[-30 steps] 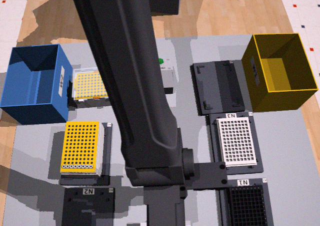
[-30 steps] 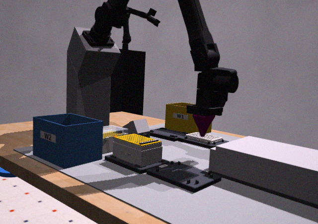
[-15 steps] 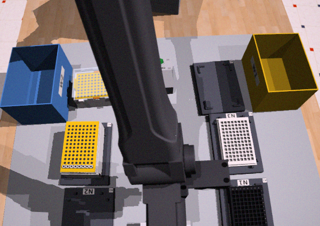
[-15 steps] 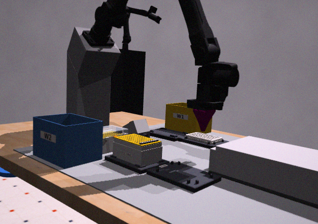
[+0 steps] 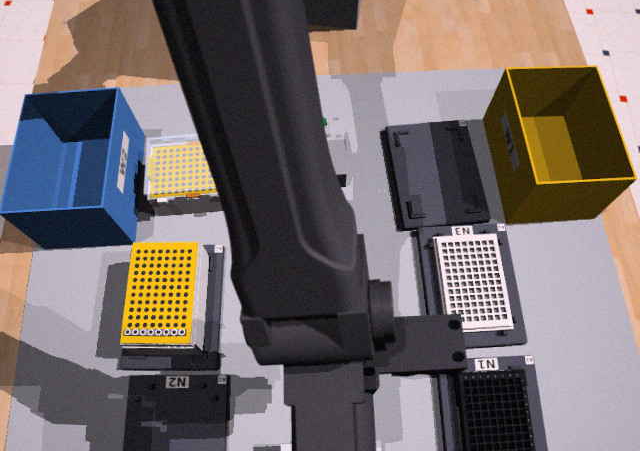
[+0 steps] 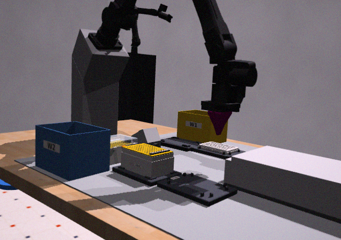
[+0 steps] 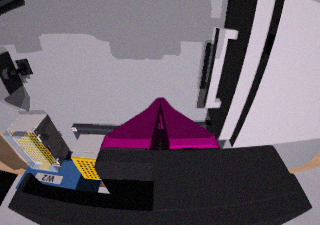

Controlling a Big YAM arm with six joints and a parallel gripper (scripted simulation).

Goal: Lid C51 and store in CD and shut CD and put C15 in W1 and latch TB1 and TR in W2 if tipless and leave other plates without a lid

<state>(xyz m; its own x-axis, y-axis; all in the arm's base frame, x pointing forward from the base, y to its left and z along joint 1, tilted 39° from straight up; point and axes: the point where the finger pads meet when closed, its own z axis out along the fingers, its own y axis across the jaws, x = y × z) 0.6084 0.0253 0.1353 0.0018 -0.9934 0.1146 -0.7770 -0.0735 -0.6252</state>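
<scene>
The white plate lies 190 mm to the left of my hand, 120 mm behind it and 100 mm below it. From my hand the other things lie so: clear plate: 170 mm ahead, 100 mm below; then plate lid: 170 mm ahead, 90 mm below; then nest N2: 180 mm to the right, 110 mm below, 60 mm ahead.
</scene>
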